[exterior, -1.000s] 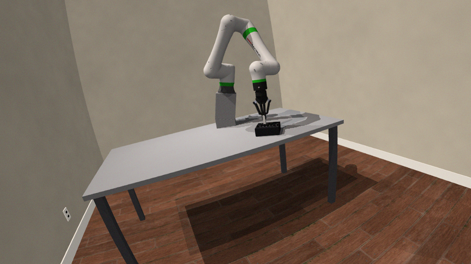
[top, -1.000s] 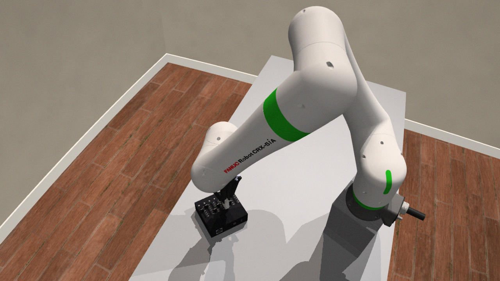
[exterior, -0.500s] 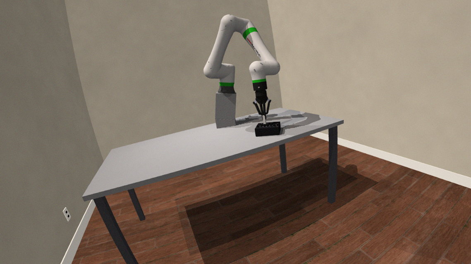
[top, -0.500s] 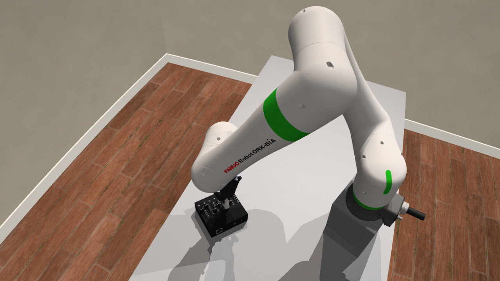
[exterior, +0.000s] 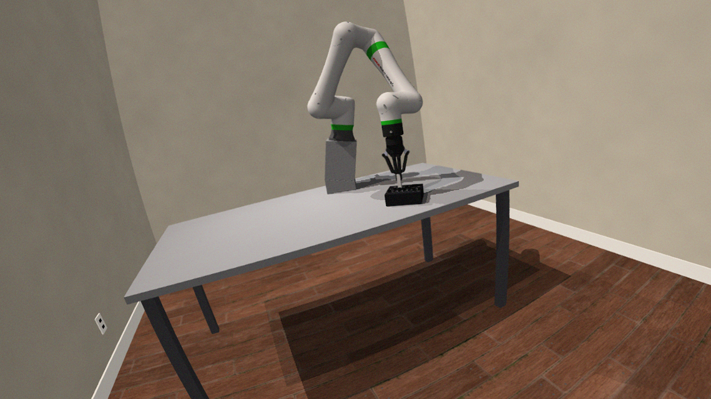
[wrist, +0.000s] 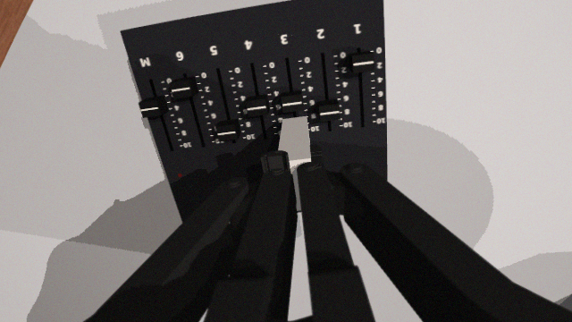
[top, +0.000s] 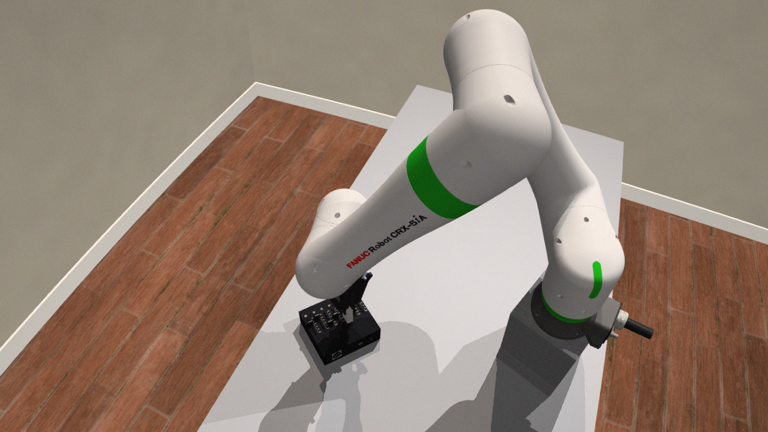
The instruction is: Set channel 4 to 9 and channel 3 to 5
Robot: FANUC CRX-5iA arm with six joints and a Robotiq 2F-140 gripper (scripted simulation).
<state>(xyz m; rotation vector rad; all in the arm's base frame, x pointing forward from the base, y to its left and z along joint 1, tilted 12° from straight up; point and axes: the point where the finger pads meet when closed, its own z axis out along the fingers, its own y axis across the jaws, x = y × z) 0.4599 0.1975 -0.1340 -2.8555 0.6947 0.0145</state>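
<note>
Right now my hand is 30 mm short of the channel 4 fader, 30 mm above it and 10 mm to the right of it. Also, from my hand: channel 2 cap 30 mm to the right, 30 mm below; then channel 5 fader 30 mm to the left, 30 mm below, 30 mm ahead; then channel 3 cap 30 mm below, 20 mm ahead, 10 mm to the right.
</note>
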